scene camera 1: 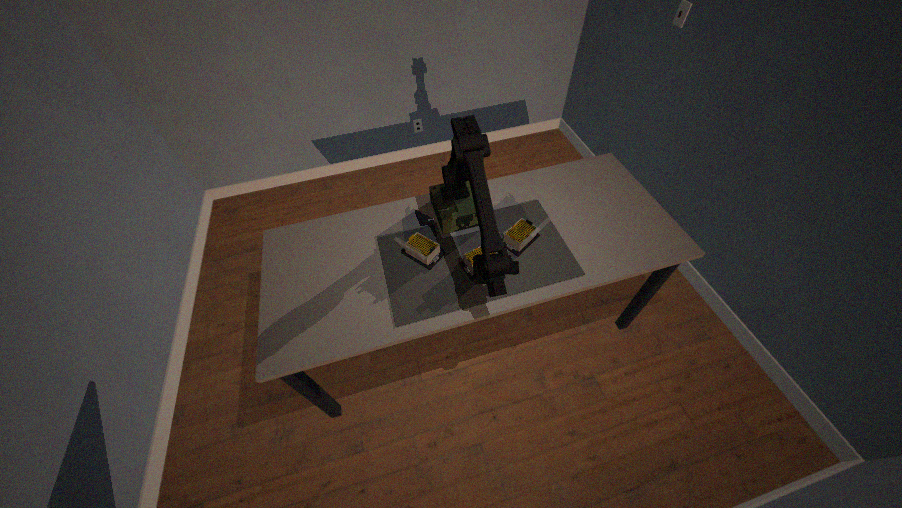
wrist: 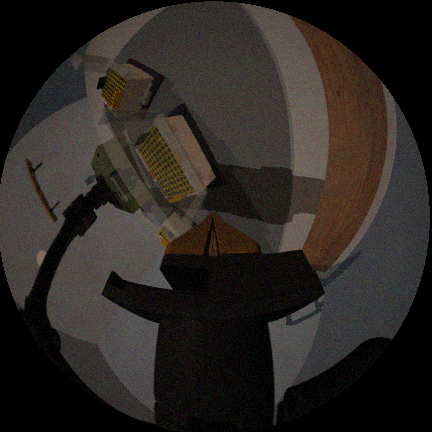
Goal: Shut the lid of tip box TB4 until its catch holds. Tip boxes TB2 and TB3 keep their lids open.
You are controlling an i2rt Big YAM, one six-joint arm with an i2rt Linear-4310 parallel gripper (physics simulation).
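Places are measured from the arm's base along level axes (x up, y right, z ahead), in centimetres.
Pixels of known places: gripper, fingertip midpoint: (scene camera 1: 477,272) (wrist: 212,216); arm's base at its link origin: (scene camera 1: 454,193) (wrist: 106,188).
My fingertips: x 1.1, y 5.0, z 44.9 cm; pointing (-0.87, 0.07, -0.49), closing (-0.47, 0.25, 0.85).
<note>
Ahead of a thing's pixels: the offset from my fingertips to its top centre. "pt": to the spot under its first point. Level surfaces: height alone.
Three tip boxes with yellow racks stand on the mat: a left one (scene camera 1: 421,248) (wrist: 172,230), a middle one (scene camera 1: 472,257) (wrist: 167,162) and a right one @(dy -25.5, dx -2.3, dz -16.8 cm) (scene camera 1: 521,233) (wrist: 125,89). No labels are legible, so I cannot tell which is TB4. Clear lids stand open at the left and right boxes in the scene view. In the wrist view a translucent lid @(pt dy -6.9, dx +4.0, dz -1.0 cm) (wrist: 142,175) shows raised on the base side of the middle box. My gripper (scene camera 1: 497,291) (wrist: 212,216) is shut and empty, near the front of the middle box. The arm partly hides that box; my fingers partly hide the left one.
The grey mat @(dx -9.7 cm) (scene camera 1: 555,261) (wrist: 215,50) lies on the pale table @(dx -10.0 cm) (scene camera 1: 631,208). The olive-green base block (scene camera 1: 445,214) (wrist: 102,162) stands behind the boxes. The table's front edge runs close in front of the mat, with wooden floor (scene camera 1: 504,403) (wrist: 350,150) beyond.
</note>
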